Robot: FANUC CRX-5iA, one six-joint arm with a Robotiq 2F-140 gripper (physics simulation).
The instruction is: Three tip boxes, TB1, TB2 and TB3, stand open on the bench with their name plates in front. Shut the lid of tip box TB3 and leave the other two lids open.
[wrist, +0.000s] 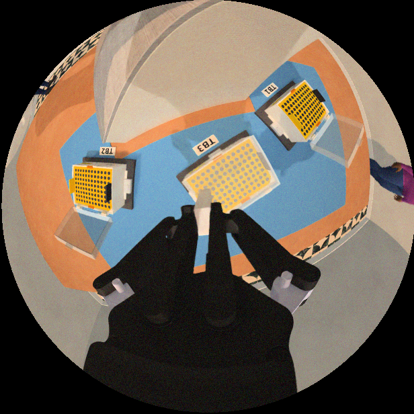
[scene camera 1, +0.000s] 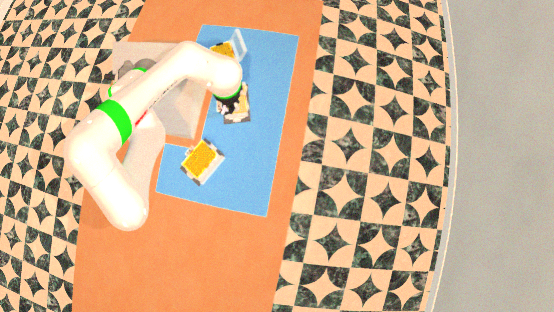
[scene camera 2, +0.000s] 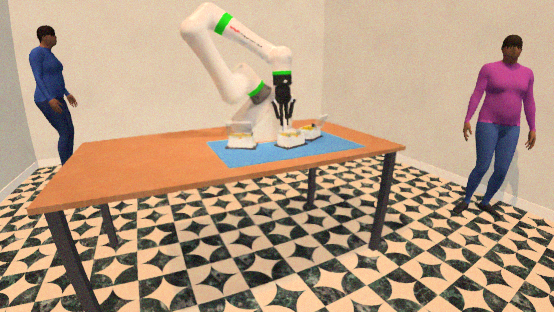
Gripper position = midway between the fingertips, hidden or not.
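Note:
Visible here: my gripper (wrist: 206,198), a clear lid (wrist: 338,138) and another clear lid (wrist: 83,230).

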